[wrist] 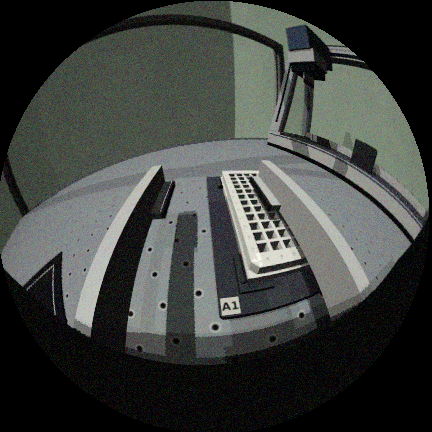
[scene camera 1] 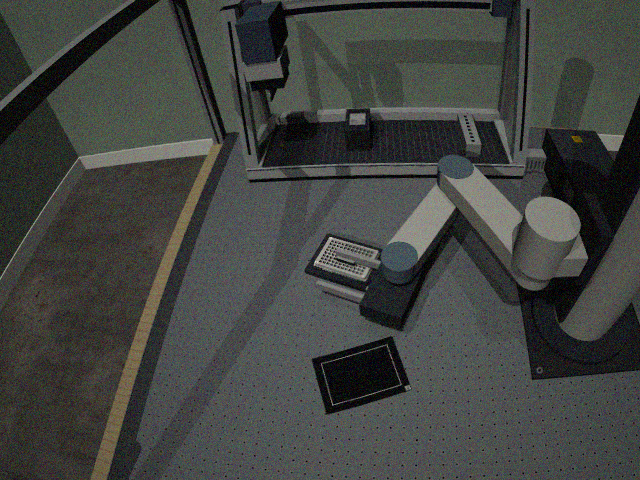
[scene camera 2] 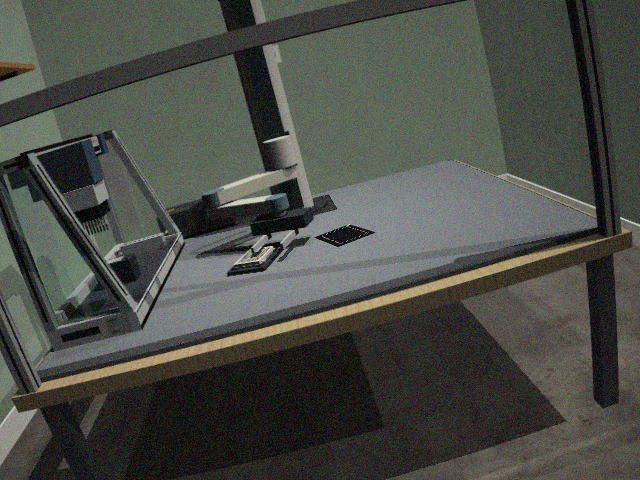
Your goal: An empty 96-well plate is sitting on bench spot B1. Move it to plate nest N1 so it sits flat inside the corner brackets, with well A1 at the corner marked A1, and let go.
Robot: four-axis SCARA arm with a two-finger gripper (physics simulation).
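Frame: origin at the arm's base, x ahead, y left, z up, level; metres.
Seen in the pictures: gripper, fingertip midpoint: (wrist: 211, 170) (scene camera 1: 327, 268) (scene camera 2: 267, 248); arm's base, link origin: (scene camera 1: 579, 316).
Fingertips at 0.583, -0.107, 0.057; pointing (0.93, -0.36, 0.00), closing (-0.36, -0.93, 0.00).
Offsets run from my fingertips to a thing's top centre, as dx, dy, dz. "*": to the spot under its first point.
The white 96-well plate {-0.037, -0.045, -0.018} (scene camera 1: 333, 248) (scene camera 2: 261, 256) (wrist: 252, 215) lies on a dark raised base {-0.038, -0.046, -0.026} (scene camera 1: 311, 268) (scene camera 2: 235, 270) (wrist: 225, 250) with low corner pieces and an A1 label at its near left corner in the wrist view. It looks flat. My gripper (scene camera 1: 328, 269) (scene camera 2: 267, 248) (wrist: 211, 170) is shut on nothing, its two long fingers standing apart at their closed spacing. The right finger hangs over the plate's wells. The left finger is beyond the base, over bare bench. Contact with the plate is hidden. No B1 or N1 lettering is legible.
A flat black pad {* -0.084, +0.232, -0.042} (scene camera 1: 361, 374) (scene camera 2: 345, 235) (wrist: 45, 290) with a thin white rectangle lies apart from the plate. A framed enclosure {* -0.127, -0.343, -0.017} (scene camera 1: 385, 170) (scene camera 2: 162, 281) with a dark deck stands behind. The arm's column (scene camera 1: 604, 289) (scene camera 2: 281, 103) stands on the bench.
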